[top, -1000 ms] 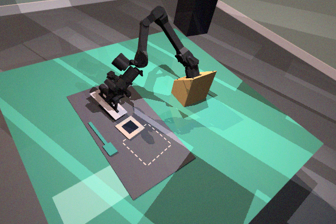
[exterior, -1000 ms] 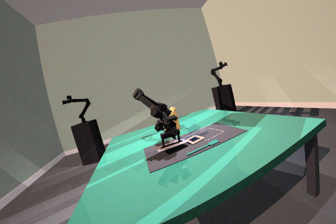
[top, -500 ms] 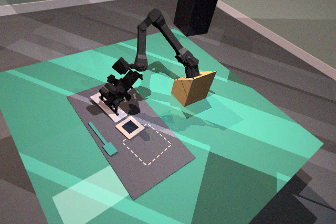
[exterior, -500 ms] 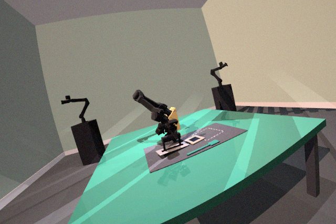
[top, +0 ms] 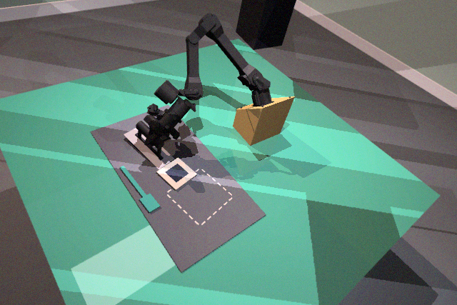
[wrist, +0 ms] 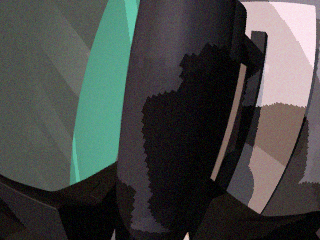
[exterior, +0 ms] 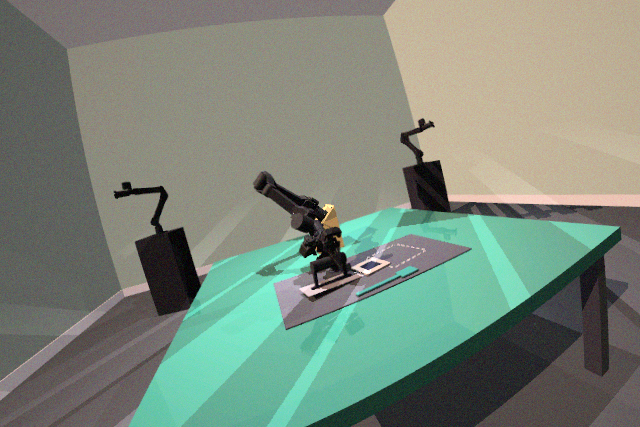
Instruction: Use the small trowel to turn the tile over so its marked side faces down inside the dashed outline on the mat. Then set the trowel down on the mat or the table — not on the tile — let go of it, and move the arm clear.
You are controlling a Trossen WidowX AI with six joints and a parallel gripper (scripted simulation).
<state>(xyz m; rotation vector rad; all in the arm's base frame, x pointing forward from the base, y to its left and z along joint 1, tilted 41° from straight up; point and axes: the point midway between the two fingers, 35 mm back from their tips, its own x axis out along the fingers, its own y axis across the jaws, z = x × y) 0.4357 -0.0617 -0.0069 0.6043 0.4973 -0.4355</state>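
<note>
The grey mat is 10 cm to the left of my gripper tip, 7 cm below it and 6 cm behind it. Also, from my gripper tip: teal trowel: 15 cm to the left, 7 cm ahead, 5 cm below; then tile: 12 cm to the left, 7 cm behind, 5 cm below.
</note>
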